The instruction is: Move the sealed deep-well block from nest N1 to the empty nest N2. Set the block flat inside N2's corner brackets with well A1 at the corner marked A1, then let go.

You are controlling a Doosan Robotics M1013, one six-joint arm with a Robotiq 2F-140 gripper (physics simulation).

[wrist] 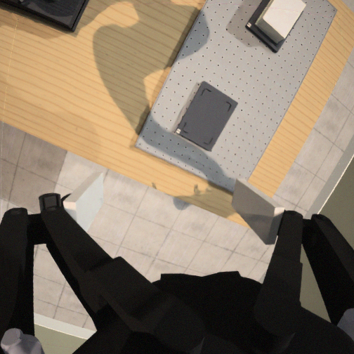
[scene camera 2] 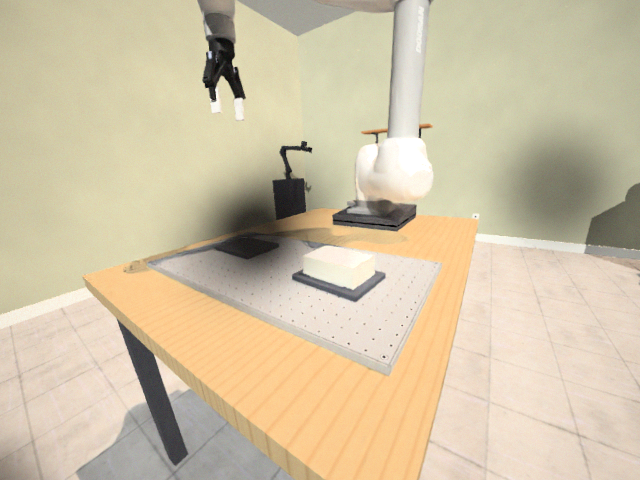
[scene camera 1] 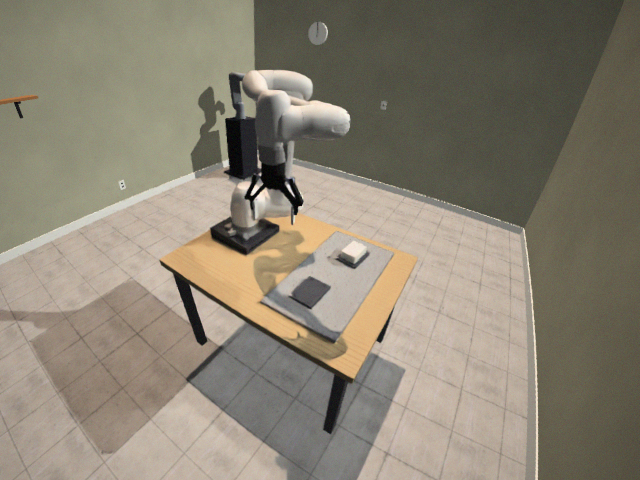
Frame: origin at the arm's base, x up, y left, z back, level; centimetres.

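Seen in the pictures: gripper, fingertip midpoint: [scene camera 2: 229,116] [scene camera 1: 274,220]; arm's base, origin of the base link: [scene camera 2: 373,209] [scene camera 1: 245,227].
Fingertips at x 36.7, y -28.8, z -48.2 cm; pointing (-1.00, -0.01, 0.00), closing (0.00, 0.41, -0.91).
Offsets run from my fingertips to a thing's top centre. Level surfaces: height alone.
The deep-well block @(dx -35.3, dy +48.4, dz -12.0 cm) [scene camera 1: 354,251] [scene camera 2: 338,266] [wrist: 283,19], cream-white, sits flat on the dark nest N1 @(dx -39.2, dy +48.4, dz -12.0 cm) [scene camera 1: 353,264] [scene camera 2: 355,295] [wrist: 260,37]; the wrist view cuts off part of it. The nest N2 @(dx -39.2, dy +12.8, dz -8.8 cm) [scene camera 1: 311,291] [scene camera 2: 247,247] [wrist: 207,116] is a dark plate with corner brackets and nothing on it. A small white mark shows at one of its corners in the wrist view; its lettering is too small to read. My gripper [scene camera 1: 273,212] [scene camera 2: 227,107] [wrist: 170,189] is open and empty, pointing down, high above the table and well apart from the block and both nests.
Both nests lie on a grey perforated board @(dx -40.7 cm) [scene camera 1: 341,304] [scene camera 2: 330,320] [wrist: 240,75] on the wooden table @(dx -42.0 cm) [scene camera 1: 206,263] [scene camera 2: 258,372] [wrist: 45,90]. The arm's black base [scene camera 1: 245,240] [scene camera 2: 374,217] stands at the table's far end. A black cabinet [scene camera 1: 241,147] [scene camera 2: 289,197] with a smaller arm stands behind.
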